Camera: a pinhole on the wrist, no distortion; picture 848 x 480 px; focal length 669.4 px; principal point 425.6 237.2 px. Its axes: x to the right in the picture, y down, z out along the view. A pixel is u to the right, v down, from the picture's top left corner.
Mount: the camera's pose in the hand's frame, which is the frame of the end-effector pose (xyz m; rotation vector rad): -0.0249 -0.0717 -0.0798 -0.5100 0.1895 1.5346
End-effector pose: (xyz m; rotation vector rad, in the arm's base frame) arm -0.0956 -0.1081 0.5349 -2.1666 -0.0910 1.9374
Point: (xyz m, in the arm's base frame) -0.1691 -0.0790 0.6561
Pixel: outside the picture
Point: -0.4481 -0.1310 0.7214
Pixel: 272 414
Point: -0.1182 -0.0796 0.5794
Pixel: 359 197
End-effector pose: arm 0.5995 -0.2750 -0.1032 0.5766 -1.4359 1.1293
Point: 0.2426 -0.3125 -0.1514
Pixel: 808 39
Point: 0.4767 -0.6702 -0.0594
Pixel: 101 99
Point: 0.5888 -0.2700 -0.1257
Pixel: 731 71
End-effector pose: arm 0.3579 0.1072 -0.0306 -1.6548 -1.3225 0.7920
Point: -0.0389 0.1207 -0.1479
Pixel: 114 183
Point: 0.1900 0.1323 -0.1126
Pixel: 299 81
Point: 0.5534 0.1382 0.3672
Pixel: behind the camera
